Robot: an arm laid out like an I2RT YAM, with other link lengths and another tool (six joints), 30 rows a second.
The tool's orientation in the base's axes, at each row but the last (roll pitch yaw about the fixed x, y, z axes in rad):
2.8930 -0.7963 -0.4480
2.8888 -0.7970 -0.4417
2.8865 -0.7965 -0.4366
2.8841 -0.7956 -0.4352
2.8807 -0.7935 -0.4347
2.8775 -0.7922 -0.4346
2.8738 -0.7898 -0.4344
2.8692 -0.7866 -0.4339
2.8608 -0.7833 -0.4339
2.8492 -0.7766 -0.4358
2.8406 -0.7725 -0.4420
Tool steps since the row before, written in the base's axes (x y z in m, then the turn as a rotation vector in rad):
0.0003 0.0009 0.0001 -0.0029 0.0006 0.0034
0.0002 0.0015 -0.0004 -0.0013 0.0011 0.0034
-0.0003 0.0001 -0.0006 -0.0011 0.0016 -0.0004
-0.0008 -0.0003 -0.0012 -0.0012 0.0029 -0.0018
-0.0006 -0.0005 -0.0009 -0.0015 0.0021 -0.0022
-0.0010 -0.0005 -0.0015 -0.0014 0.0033 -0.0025
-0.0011 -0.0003 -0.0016 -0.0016 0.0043 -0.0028
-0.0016 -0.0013 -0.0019 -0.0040 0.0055 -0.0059
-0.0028 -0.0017 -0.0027 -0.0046 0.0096 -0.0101
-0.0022 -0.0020 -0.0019 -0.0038 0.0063 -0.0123
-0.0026 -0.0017 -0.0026 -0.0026 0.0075 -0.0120
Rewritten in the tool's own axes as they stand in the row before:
0.0000 -0.0009 -0.0004 0.0004 0.0018 -0.0041
-0.0006 -0.0014 -0.0004 0.0013 0.0005 -0.0035
-0.0006 0.0000 0.0002 -0.0015 -0.0007 -0.0011
-0.0013 0.0005 0.0006 -0.0029 -0.0020 -0.0009
-0.0009 0.0006 0.0006 -0.0031 -0.0012 -0.0004
-0.0016 0.0007 0.0008 -0.0036 -0.0023 -0.0008
-0.0017 0.0006 0.0007 -0.0043 -0.0030 -0.0012
-0.0020 0.0016 0.0012 -0.0084 -0.0032 -0.0009
-0.0032 0.0024 0.0014 -0.0129 -0.0069 -0.0006
-0.0022 0.0025 0.0013 -0.0130 -0.0052 0.0031
-0.0030 0.0023 0.0015 -0.0124 -0.0068 0.0028

